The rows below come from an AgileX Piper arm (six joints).
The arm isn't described. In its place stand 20 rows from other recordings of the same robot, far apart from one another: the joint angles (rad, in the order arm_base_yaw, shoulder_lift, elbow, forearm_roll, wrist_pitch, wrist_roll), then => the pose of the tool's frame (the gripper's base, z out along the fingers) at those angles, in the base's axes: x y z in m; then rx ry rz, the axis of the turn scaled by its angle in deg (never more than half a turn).
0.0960 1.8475 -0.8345 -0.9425 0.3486 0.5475 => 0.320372 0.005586 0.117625 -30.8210 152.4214 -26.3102
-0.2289 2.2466 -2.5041 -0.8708 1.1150 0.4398 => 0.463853 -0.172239 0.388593 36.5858 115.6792 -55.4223
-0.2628 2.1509 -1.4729 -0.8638 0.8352 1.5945 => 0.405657 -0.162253 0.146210 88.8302 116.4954 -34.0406
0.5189 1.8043 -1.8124 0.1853 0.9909 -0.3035 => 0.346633 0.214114 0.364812 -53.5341 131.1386 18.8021
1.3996 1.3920 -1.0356 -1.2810 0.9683 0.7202 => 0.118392 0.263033 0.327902 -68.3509 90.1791 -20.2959
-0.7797 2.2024 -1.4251 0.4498 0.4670 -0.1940 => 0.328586 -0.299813 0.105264 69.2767 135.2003 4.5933
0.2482 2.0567 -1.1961 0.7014 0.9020 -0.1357 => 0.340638 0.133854 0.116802 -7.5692 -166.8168 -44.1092
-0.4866 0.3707 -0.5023 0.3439 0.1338 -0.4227 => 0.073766 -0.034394 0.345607 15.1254 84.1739 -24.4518
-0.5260 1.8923 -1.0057 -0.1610 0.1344 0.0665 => 0.319593 -0.187802 0.141240 31.5773 141.1996 -16.0546
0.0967 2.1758 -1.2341 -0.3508 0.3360 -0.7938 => 0.407849 0.029203 0.075322 -91.2217 133.3196 -24.0886
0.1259 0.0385 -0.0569 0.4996 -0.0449 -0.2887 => 0.056153 0.005135 0.233898 4.4845 81.8642 15.0040
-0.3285 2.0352 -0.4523 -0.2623 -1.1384 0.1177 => 0.275898 -0.071405 0.077764 9.4537 110.2111 0.8686
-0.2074 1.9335 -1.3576 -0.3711 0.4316 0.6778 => 0.412409 -0.100889 0.204890 41.5111 134.3999 -7.4748
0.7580 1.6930 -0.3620 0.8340 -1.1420 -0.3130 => 0.215652 0.119743 0.150218 -3.4668 101.3439 -2.7961
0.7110 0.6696 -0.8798 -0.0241 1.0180 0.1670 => 0.080184 0.066597 0.363032 -36.0499 128.4155 24.0801
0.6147 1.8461 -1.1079 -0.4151 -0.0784 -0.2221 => 0.327439 0.234670 0.200022 -72.9570 99.2417 1.2339
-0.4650 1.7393 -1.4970 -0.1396 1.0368 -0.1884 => 0.326135 -0.175813 0.294119 18.3217 159.6533 -20.0811
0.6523 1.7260 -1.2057 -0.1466 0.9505 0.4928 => 0.273502 0.195301 0.222068 -19.4700 165.9252 -0.4560
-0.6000 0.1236 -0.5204 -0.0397 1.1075 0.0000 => 0.006495 -0.008358 0.279201 37.6193 121.5137 -21.9789
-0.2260 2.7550 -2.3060 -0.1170 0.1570 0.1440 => 0.581913 -0.135502 0.080485 15.8333 118.7799 -7.9578
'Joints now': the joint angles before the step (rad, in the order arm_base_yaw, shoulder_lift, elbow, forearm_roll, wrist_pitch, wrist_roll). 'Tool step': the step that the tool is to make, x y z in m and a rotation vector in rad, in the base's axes. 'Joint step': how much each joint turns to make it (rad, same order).
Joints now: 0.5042 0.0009 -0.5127 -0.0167 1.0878 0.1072
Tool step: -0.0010 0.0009 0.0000 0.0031 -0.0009 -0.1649
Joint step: -0.1637 -0.0020 -0.0001 0.0001 0.0000 0.0027
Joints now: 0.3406 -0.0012 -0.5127 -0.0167 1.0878 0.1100
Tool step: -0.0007 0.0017 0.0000 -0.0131 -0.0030 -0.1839
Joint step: -0.1950 -0.0001 -0.0001 0.0040 0.0002 -0.0189
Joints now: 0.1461 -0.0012 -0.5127 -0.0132 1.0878 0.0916
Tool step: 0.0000 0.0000 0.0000 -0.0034 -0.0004 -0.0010
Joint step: -0.0026 0.0000 0.0000 -0.0002 0.0000 -0.0036
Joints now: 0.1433 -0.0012 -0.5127 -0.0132 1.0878 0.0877
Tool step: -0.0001 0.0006 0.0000 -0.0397 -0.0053 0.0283
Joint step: -0.0004 -0.0001 0.0000 0.0075 0.0001 -0.0523
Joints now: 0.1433 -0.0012 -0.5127 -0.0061 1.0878 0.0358
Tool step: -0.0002 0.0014 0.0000 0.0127 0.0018 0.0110
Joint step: 0.0002 0.0000 0.0000 0.0176 0.0000 -0.0019
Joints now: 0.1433 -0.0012 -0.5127 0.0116 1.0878 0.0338
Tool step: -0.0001 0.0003 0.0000 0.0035 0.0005 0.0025
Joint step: 0.0005 -0.0002 -0.0001 0.0039 0.0003 0.0004
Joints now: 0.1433 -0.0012 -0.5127 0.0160 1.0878 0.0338
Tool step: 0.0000 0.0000 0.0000 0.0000 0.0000 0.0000
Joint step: 0.0000 0.0000 0.0000 0.0000 0.0000 0.0000
